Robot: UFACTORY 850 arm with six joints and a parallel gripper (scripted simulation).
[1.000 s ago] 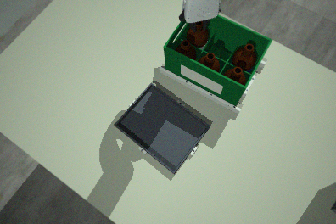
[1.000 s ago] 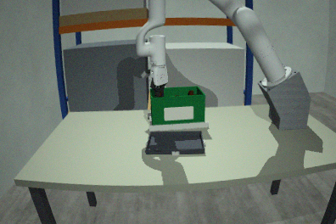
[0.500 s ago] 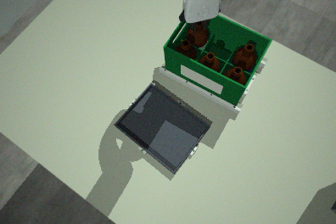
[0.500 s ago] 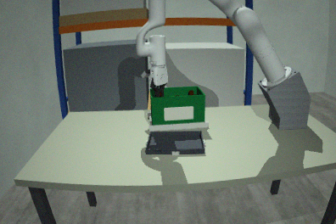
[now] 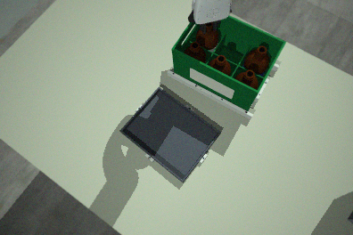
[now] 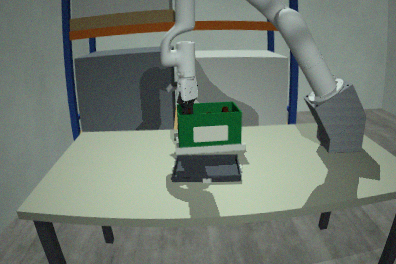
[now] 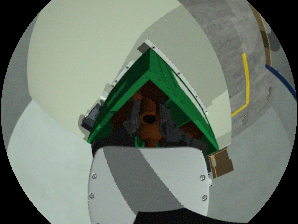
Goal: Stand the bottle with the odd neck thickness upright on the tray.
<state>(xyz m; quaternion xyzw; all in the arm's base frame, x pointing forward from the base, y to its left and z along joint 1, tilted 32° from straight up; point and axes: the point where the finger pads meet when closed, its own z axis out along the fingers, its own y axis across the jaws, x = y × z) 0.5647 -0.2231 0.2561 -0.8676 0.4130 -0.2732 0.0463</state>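
My gripper is now 80 mm past the green crate, 60 mm to the right of it and 70 mm above it. Also, from my hand: dark grey tray: 320 mm to the left, 150 mm below.
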